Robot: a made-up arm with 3 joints. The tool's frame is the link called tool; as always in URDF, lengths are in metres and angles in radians. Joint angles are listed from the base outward. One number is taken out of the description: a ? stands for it. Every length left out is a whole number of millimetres.
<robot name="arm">
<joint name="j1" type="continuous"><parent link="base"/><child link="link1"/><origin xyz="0.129 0.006 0.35" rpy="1.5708 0 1.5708"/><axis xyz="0 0 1"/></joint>
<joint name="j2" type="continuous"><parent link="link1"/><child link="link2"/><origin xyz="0.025 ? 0" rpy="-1.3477 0.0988 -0.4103"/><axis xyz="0 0 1"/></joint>
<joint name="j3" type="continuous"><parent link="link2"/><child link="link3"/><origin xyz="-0.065 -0.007 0" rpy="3.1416 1.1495 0"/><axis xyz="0 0 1"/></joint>
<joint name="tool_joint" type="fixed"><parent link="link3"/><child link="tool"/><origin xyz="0.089 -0.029 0" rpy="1.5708 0 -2.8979"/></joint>
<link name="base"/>
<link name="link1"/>
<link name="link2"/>
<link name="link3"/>
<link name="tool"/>
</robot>
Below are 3 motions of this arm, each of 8 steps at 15 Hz.
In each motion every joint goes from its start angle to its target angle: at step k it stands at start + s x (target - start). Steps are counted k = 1, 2, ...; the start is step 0. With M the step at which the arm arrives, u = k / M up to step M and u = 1 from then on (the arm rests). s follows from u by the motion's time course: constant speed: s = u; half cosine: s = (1 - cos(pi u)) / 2; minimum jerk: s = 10 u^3 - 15 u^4 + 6 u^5.
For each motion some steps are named. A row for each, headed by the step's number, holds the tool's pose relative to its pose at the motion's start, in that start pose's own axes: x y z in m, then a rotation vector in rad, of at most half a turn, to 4 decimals.
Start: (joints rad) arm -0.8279 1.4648 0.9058
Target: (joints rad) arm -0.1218 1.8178 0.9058
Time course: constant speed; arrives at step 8
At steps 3, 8:
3: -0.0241 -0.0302 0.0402 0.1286 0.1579 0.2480
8: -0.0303 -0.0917 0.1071 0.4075 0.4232 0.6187

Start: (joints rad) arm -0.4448 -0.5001 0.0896
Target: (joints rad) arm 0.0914 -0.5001 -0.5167
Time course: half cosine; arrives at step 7
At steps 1, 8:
1: 0.0017 -0.0037 -0.0042 -0.0063 -0.0416 0.0231
8: 0.0696 -0.0564 -0.0570 0.0104 -0.8278 0.4958

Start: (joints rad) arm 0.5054 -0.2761 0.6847
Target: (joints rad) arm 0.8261 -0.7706 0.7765
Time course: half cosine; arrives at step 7
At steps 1, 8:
1: 0.0006 -0.0015 -0.0006 -0.0244 0.0105 -0.0072
8: 0.0193 -0.0289 -0.0127 -0.4830 0.1436 -0.1993

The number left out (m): -0.093
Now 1 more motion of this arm.
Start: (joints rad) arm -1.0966 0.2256 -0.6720
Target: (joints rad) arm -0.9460 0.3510 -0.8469
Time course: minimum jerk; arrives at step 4
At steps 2, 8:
2: 0.0056 -0.0022 -0.0010 0.1051 -0.0963 0.0236
8: 0.0119 -0.0033 -0.0010 0.2130 -0.1880 0.0359

